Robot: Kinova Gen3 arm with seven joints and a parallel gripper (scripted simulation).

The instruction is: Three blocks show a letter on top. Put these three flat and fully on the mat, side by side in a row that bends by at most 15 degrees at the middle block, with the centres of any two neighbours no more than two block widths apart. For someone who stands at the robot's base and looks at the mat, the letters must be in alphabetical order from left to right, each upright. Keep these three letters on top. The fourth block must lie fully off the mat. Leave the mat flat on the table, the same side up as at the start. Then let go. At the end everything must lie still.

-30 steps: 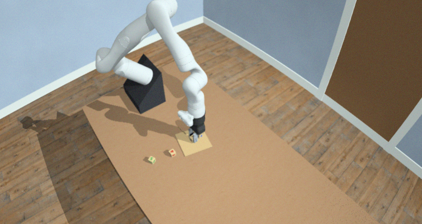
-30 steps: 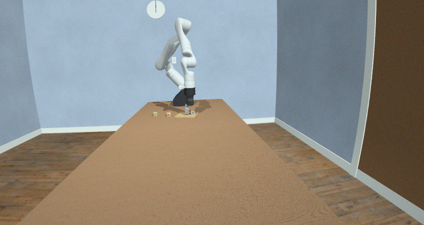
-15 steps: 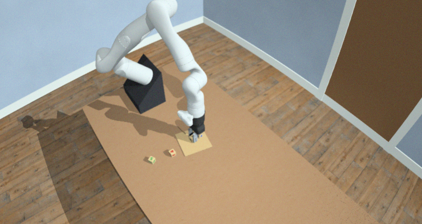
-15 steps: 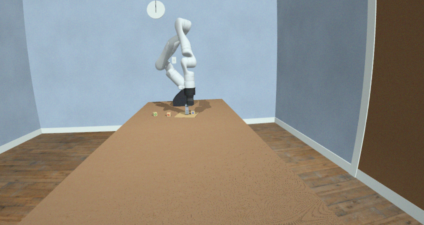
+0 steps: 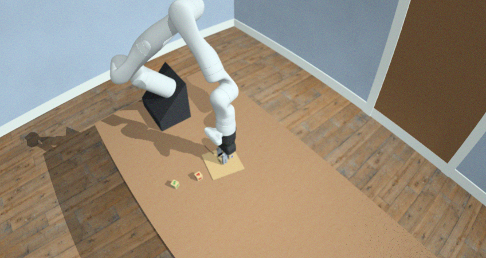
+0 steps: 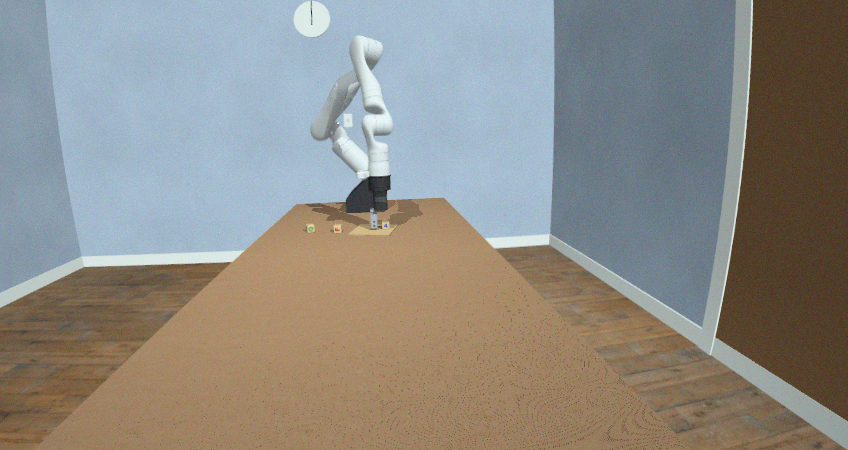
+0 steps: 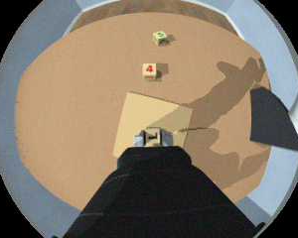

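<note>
The tan mat lies 3 cm below my hand.
</note>
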